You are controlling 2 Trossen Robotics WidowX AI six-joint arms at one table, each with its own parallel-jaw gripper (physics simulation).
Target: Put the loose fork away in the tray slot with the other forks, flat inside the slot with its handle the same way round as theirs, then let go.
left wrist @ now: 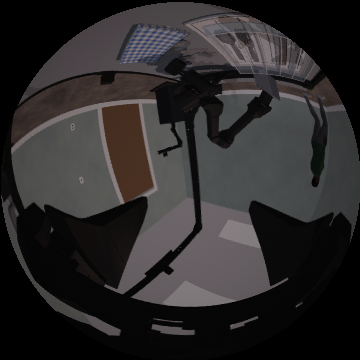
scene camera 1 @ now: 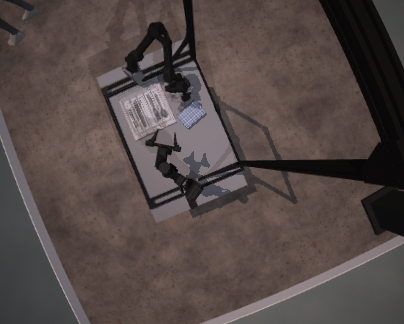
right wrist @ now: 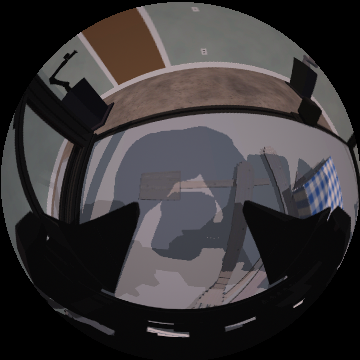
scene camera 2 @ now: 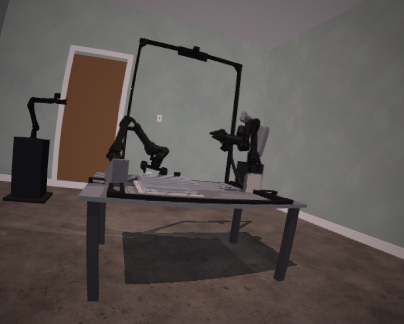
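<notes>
In the right wrist view a long grey utensil, seemingly the fork (right wrist: 242, 185), lies on the table with what look like tines at the bottom; other thin utensil shapes lie near it. The cutlery tray (scene camera 1: 157, 130) (scene camera 2: 138, 186) stands at the table's left in scene camera 1; its slots are too small to read. It also shows at the top of the left wrist view. My right gripper (scene camera 1: 179, 93) (scene camera 2: 153, 171) (right wrist: 192, 207) is open and empty, low over the loose utensils. My left gripper (scene camera 1: 166, 133) (scene camera 2: 212, 133) (left wrist: 200, 204) is open and empty, held high and level, well above the table.
A blue checked cloth (scene camera 1: 192, 115) (left wrist: 152, 44) (right wrist: 324, 187) lies right of the tray in scene camera 1. A black frame (scene camera 2: 237, 100) rises over the table (scene camera 2: 200, 202). Black rails run along the table's edges. A black pedestal (scene camera 2: 30, 167) with a small arm stands off the table.
</notes>
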